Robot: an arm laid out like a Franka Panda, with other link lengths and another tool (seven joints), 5 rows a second.
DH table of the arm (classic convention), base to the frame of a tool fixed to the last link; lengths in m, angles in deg. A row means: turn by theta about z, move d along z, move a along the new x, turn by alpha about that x. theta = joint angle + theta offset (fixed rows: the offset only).
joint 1: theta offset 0, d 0.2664, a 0, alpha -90
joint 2: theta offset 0, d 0, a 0, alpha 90
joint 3: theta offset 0, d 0.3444, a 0.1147, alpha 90
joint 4: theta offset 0, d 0, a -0.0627, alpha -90
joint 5: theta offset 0, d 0.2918, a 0, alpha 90
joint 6: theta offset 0, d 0, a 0.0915, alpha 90
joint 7: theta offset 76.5, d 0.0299, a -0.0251, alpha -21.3
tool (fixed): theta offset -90, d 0.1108, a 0, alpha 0
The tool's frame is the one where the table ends.
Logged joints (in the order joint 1, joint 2, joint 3, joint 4, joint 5, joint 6, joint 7), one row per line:
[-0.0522, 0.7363, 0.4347, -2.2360, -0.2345, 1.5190, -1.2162]
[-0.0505, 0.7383, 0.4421, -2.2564, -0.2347, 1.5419, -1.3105]
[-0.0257, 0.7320, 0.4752, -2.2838, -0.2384, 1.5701, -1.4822]
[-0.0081, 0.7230, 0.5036, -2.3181, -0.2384, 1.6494, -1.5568]
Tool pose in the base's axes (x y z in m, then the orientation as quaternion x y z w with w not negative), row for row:
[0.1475, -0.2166, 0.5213, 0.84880, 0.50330, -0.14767, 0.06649]
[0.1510, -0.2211, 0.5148, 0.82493, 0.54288, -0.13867, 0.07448]
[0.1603, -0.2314, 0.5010, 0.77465, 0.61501, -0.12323, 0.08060]
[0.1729, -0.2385, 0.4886, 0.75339, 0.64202, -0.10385, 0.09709]
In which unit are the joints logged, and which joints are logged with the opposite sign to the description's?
The joints are logged in radians. Opposite sign: joint 2, joint 3.
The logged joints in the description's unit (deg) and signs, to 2 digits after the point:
[-2.99, -42.19, -24.91, -128.11, -13.44, 87.03, -69.68]
[-2.89, -42.30, -25.33, -129.28, -13.45, 88.34, -75.09]
[-1.47, -41.94, -27.23, -130.85, -13.66, 89.96, -84.92]
[-0.46, -41.42, -28.85, -132.82, -13.66, 94.50, -89.20]

